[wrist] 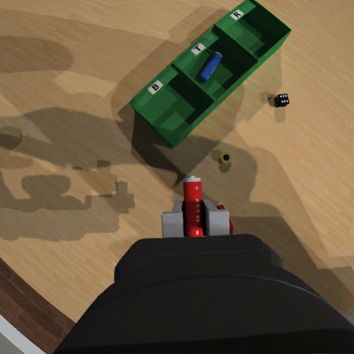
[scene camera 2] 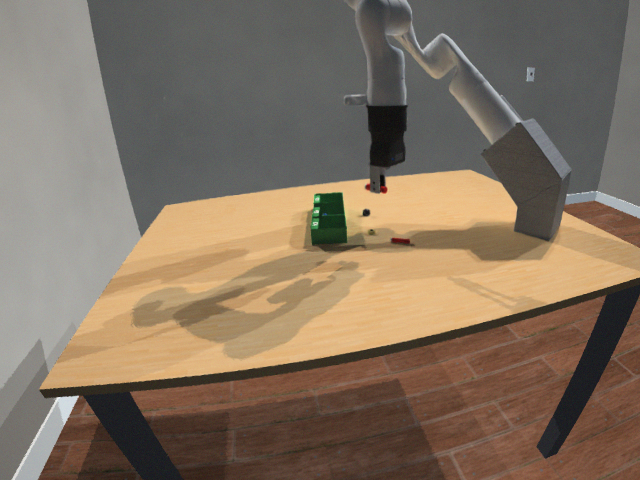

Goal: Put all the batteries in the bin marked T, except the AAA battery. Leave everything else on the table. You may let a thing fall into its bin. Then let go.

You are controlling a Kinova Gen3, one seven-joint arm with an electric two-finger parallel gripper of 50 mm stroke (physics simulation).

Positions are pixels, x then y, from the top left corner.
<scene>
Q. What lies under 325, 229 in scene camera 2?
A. A green three-part bin.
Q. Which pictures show my gripper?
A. The wrist view and scene camera 2: all of them.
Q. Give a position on a larger red battery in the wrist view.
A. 191, 186
</scene>
